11 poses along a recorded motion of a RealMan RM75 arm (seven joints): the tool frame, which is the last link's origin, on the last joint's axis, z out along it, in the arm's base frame.
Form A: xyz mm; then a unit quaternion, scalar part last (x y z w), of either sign.
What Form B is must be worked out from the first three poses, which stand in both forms.
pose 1, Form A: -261.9 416.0 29.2 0.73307 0.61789 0.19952 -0.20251
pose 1, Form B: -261.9 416.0 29.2 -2.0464 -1.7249 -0.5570
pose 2, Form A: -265.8 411.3 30.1 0.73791 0.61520 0.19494 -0.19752
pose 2, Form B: -265.8 411.3 30.1 -2.0655 -1.7220 -0.5457
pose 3, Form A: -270.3 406.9 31.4 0.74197 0.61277 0.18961 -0.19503
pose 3, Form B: -270.3 406.9 31.4 -2.0796 -1.7175 -0.5314
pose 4, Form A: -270.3 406.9 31.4 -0.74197 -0.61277 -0.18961 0.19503
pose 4, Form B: -270.3 406.9 31.4 -2.0796 -1.7175 -0.5314
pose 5, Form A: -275.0 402.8 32.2 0.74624 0.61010 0.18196 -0.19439
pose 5, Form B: -275.0 402.8 32.2 -2.0923 -1.7106 -0.5102
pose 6, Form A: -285.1 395.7 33.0 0.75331 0.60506 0.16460 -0.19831
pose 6, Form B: -285.1 395.7 33.0 -2.1077 -1.6929 -0.4605
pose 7, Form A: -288.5 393.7 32.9 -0.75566 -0.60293 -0.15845 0.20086
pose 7, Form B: -288.5 393.7 32.9 -2.1114 -1.6846 -0.4427
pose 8, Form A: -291.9 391.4 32.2 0.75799 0.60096 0.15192 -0.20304
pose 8, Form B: -291.9 391.4 32.2 -2.1154 -1.6772 -0.4240
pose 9, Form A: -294.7 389.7 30.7 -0.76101 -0.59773 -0.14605 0.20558
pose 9, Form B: -294.7 389.7 30.7 -2.1209 -1.6659 -0.4070
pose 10, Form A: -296.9 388.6 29.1 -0.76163 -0.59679 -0.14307 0.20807
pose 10, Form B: -296.9 388.6 29.1 -2.1198 -1.6610 -0.3982
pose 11, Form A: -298.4 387.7 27.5 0.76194 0.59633 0.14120 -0.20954
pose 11, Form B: -298.4 387.7 27.5 -2.1190 -1.6585 -0.3927
